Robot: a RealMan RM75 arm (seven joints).
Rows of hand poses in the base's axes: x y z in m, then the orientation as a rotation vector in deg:
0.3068 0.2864 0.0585 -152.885 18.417 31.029
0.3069 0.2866 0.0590 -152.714 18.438 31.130
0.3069 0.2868 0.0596 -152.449 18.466 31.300
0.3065 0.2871 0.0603 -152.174 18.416 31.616
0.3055 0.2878 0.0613 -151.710 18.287 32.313
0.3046 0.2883 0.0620 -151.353 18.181 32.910
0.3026 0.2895 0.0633 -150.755 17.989 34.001
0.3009 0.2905 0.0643 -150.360 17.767 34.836
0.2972 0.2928 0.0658 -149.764 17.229 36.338
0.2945 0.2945 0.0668 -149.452 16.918 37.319
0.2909 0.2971 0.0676 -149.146 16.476 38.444
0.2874 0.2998 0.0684 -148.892 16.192 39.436
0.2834 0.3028 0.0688 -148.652 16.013 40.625
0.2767 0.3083 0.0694 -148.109 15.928 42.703
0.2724 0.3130 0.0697 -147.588 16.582 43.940
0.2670 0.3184 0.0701 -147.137 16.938 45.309
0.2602 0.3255 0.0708 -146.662 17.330 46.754
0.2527 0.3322 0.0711 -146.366 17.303 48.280
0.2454 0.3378 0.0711 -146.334 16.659 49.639
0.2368 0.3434 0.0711 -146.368 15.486 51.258
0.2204 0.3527 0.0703 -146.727 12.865 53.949
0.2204 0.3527 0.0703 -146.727 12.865 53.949
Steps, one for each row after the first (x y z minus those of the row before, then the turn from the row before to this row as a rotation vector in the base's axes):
0.0001 0.0002 0.0005 0.150 0.081 -0.038
0.0000 0.0002 0.0006 0.232 0.135 -0.054
-0.0004 0.0003 0.0007 0.248 0.226 0.021
-0.0010 0.0007 0.0010 0.412 0.491 0.096
-0.0009 0.0005 0.0007 0.311 0.421 0.090
-0.0020 0.0012 0.0013 0.511 0.769 0.180
-0.0017 0.0010 0.0010 0.346 0.575 0.205
-0.0037 0.0023 0.0015 0.537 1.008 0.495
-0.0027 0.0017 0.0010 0.260 0.661 0.320
-0.0036 0.0026 0.0008 0.264 0.741 0.439
-0.0035 0.0027 0.0008 0.184 0.671 0.324
-0.0040 0.0030 0.0004 0.110 0.826 0.303
-0.0067 0.0055 0.0006 0.228 1.495 0.350
-0.0043 0.0047 0.0003 0.111 1.030 -0.304
-0.0054 0.0054 0.0004 0.100 1.066 -0.057
-0.0068 0.0071 0.0007 0.087 1.129 -0.067
-0.0075 0.0067 0.0003 0.025 1.094 0.281
-0.0073 0.0056 0.0000 -0.009 0.840 0.722
-0.0086 0.0056 0.0000 0.033 0.923 1.144
-0.0164 0.0093 -0.0008 -0.065 1.379 2.432
0.0000 0.0000 0.0000 0.000 0.000 0.000

